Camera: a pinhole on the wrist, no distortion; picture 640 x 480 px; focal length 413.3 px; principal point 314.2 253.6 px. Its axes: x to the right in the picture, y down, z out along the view. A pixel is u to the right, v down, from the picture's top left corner.
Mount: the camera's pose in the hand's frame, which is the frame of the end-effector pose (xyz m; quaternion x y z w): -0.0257 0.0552 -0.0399 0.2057 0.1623 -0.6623 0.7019
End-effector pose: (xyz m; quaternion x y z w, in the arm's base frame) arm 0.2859 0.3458 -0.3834 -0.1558 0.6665 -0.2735 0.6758
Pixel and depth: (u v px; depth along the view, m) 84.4 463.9 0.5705
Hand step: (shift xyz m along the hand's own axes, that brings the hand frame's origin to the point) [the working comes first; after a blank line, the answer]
In the camera's frame: -0.3172 0.2903 0.5705

0.2159 0.0526 0.6324
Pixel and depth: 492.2 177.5 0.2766
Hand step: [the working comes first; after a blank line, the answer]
In the camera's frame: 0.1191 -0.0509 0.2766

-0.0805 -0.1889 0.1354
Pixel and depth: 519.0 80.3 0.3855
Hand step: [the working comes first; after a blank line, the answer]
In the camera's frame: 0.1910 -0.1616 0.3855

-0.1906 -0.3100 0.1852
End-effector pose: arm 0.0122 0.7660 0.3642 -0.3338 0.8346 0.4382 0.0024
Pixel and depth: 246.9 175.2 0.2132
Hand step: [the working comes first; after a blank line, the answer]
In the camera's frame: -0.0347 -0.0404 0.2132

-0.0779 -0.0238 0.1584
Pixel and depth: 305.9 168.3 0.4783
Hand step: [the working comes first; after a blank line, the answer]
In the camera's frame: -0.0096 -0.0987 0.4783

-0.1461 -0.1812 0.3702
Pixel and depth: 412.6 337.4 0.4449
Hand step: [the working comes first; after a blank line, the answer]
In the camera's frame: 0.1059 0.0902 0.4449

0.0518 -0.2569 0.2976
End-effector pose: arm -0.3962 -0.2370 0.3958 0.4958 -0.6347 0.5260 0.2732
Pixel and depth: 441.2 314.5 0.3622
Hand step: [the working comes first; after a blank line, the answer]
In the camera's frame: 0.1113 0.0534 0.3622

0.0191 -0.2213 0.2208
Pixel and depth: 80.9 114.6 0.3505
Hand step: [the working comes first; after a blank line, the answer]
In the camera's frame: -0.1979 -0.1179 0.3505

-0.1727 0.0449 0.3528
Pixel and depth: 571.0 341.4 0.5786
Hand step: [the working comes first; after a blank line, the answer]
In the camera's frame: 0.3595 0.1229 0.5786

0.0961 -0.5419 0.2884
